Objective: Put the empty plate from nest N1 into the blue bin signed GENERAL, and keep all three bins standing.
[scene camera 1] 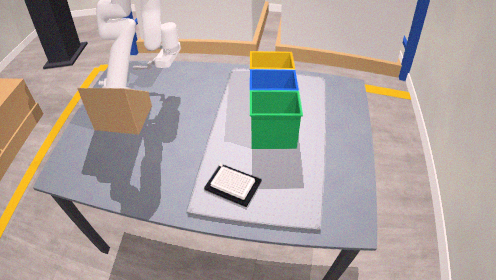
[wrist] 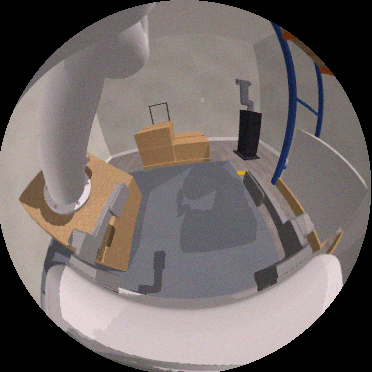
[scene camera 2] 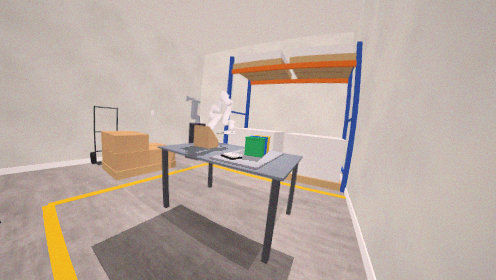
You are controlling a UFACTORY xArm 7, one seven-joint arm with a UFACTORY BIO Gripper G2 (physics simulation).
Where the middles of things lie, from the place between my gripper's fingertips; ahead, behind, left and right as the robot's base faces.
My gripper is now 610 mm short of the yellow bin (scene camera 1: 258,59), 100 mm to the left of it and 60 mm above it. From my hand the other things lie so: blue bin (scene camera 1: 260,79): 610 mm ahead, 230 mm to the right, 60 mm below; then white gridded plate (scene camera 1: 229,181): 470 mm ahead, 590 mm to the right, 130 mm below; then green bin (scene camera 1: 275,115): 610 mm ahead, 360 mm to the right, 60 mm below.
